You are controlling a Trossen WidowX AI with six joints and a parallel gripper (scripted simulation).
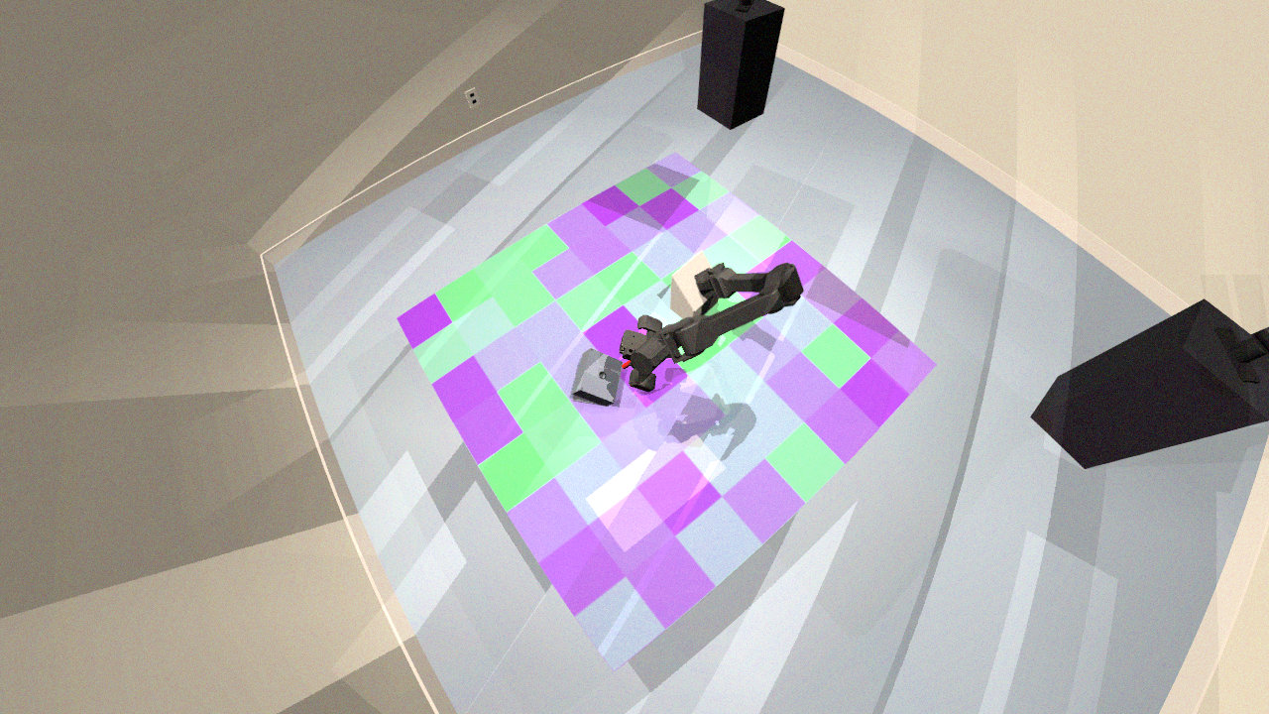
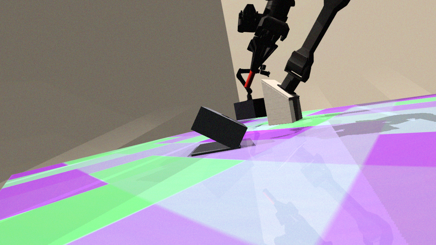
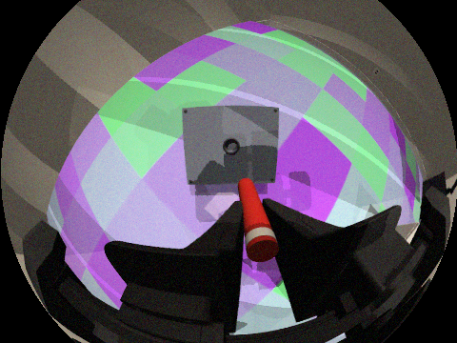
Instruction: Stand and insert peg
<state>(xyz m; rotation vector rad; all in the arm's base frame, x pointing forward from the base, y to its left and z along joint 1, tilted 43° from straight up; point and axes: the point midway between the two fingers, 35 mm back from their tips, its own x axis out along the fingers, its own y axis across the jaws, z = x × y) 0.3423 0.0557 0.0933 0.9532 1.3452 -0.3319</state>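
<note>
Now: the sloped panel 7 cm ahead of my gripper tip, 7 cm to the right of it and 12 cm below it. From my gripper tip the other things lie so: peg: 1 cm behind, 1 cm to the left, 1 cm above.
</note>
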